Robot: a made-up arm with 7 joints. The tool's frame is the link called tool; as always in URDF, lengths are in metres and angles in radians.
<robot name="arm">
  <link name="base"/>
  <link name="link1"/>
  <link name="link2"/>
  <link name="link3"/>
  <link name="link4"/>
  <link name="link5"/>
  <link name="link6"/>
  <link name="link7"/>
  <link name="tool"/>
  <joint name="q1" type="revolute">
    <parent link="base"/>
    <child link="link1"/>
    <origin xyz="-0.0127 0.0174 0.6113" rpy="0 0 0"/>
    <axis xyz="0 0 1"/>
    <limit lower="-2.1" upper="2.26" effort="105" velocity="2.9"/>
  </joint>
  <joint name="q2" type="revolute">
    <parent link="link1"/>
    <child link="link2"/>
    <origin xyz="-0.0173 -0.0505 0.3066" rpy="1.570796 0 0"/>
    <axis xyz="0 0 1"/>
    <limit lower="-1.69" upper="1.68" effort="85" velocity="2.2"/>
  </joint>
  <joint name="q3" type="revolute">
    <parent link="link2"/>
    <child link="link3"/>
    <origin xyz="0.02 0.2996 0.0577" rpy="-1.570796 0 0"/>
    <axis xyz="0 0 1"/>
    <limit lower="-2.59" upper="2.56" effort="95" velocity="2"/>
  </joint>
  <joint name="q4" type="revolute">
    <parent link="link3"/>
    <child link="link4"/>
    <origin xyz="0.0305 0.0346 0.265" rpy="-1.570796 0 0"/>
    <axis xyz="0 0 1"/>
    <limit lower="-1.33" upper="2.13" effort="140" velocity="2.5"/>
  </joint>
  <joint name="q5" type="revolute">
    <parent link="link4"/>
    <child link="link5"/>
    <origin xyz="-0.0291 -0.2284 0.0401" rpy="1.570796 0 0"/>
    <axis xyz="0 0 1"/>
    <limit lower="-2.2" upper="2.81" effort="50" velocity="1.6"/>
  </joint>
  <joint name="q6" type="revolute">
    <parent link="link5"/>
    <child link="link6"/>
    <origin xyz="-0.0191 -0.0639 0.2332" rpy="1.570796 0 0"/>
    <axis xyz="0 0 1"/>
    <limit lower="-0.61" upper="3.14" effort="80" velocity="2.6"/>
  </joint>
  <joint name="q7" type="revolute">
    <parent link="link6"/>
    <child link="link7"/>
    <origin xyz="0.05 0.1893 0.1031" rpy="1.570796 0 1.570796"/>
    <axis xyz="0 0 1"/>
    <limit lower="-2.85" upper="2.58" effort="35" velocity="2.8"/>
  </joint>
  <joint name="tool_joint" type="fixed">
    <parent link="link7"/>
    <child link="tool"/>
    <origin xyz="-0.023 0.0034 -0.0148" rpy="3.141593 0 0"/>
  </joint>
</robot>
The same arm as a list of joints. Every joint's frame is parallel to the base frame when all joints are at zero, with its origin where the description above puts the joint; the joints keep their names.
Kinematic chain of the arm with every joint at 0, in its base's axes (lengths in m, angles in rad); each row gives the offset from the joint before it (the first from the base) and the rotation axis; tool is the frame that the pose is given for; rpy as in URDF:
q1: xyz -0.0127 0.0174 0.6113 axis +z
q2: xyz -0.0173 -0.0505 0.3066 axis -y
q3: xyz 0.02 -0.0577 0.2996 axis +z
q4: xyz 0.0305 0.0346 0.265 axis +y
q5: xyz -0.0291 0.0401 0.2284 axis +z
q6: xyz -0.0191 -0.0639 0.2332 axis -y
q7: xyz 0.05 -0.1031 0.1893 axis +x
tool: xyz -0.0148 -0.0034 -0.023 rpy 0 -1.5708 0
Joint limits (rad, base to tool): -2.1..2.26 -1.69..1.68 -2.59..2.56 -1.33..2.13 -2.2..2.81 -0.61..3.14 -2.85..2.58

